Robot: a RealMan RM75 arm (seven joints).
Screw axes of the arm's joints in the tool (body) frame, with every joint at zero. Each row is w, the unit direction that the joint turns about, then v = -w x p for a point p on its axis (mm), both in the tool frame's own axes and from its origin. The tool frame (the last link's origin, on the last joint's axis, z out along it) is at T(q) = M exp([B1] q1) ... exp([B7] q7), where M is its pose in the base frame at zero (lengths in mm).
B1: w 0 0 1 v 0 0 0
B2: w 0 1 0 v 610 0 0
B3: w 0 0 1 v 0 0 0
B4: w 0 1 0 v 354 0 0
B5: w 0 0 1 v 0 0 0
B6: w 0 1 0 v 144 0 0
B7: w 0 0 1 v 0 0 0
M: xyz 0 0 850.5 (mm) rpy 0 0 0 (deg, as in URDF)
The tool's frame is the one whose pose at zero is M.
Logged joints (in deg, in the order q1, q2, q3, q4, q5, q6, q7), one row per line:
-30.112 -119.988 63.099 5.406 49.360 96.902 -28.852
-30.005 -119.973 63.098 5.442 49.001 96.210 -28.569
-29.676 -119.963 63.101 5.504 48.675 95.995 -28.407
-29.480 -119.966 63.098 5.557 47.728 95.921 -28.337
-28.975 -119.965 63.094 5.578 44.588 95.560 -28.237
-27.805 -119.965 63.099 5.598 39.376 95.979 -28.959
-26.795 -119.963 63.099 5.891 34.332 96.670 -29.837
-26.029 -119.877 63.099 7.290 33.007 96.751 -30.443
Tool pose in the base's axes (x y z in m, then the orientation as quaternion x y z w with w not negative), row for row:
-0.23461 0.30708 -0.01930 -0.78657 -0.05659 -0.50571 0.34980
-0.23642 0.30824 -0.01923 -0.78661 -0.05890 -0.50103 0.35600
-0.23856 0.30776 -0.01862 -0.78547 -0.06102 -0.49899 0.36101
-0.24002 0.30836 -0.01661 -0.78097 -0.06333 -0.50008 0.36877
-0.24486 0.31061 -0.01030 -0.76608 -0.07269 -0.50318 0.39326
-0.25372 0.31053 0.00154 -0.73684 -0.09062 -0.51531 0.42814
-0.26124 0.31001 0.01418 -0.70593 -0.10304 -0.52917 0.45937
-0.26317 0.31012 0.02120 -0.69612 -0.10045 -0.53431 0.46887
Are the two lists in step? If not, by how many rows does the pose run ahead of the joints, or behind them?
They are in step.
